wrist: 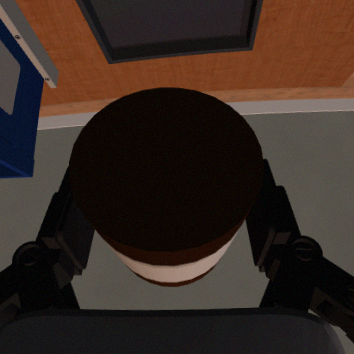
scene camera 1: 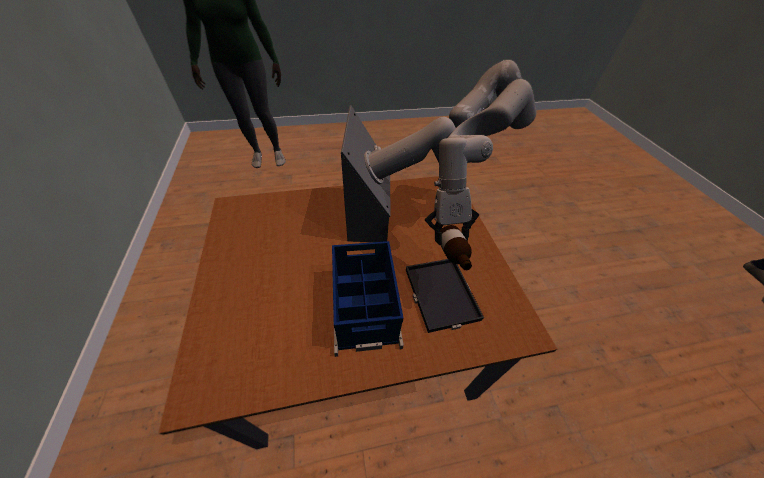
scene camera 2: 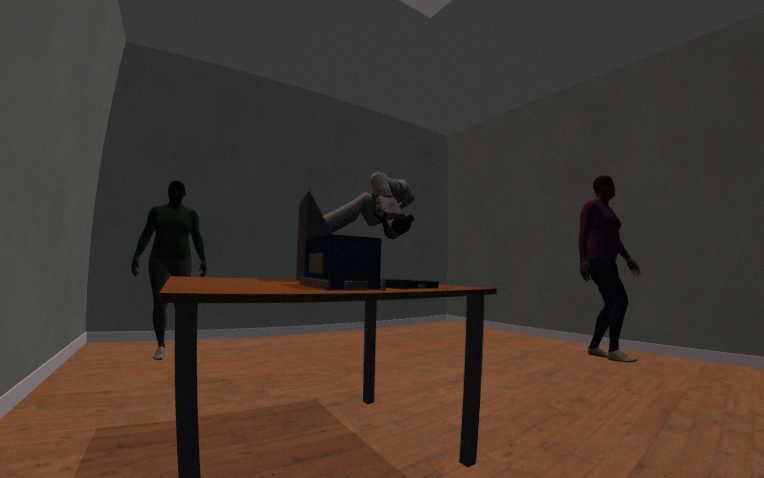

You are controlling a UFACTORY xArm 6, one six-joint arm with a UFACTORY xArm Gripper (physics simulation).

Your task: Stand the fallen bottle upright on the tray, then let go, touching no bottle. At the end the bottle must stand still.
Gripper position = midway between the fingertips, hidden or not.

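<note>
I can see my gripper [scene camera 1: 451, 242], and the wrist view gives me the gripper as well [wrist: 168, 182]. There is also a brown bottle [scene camera 1: 455, 246], and the wrist view shows me that bottle too [wrist: 166, 176].
</note>
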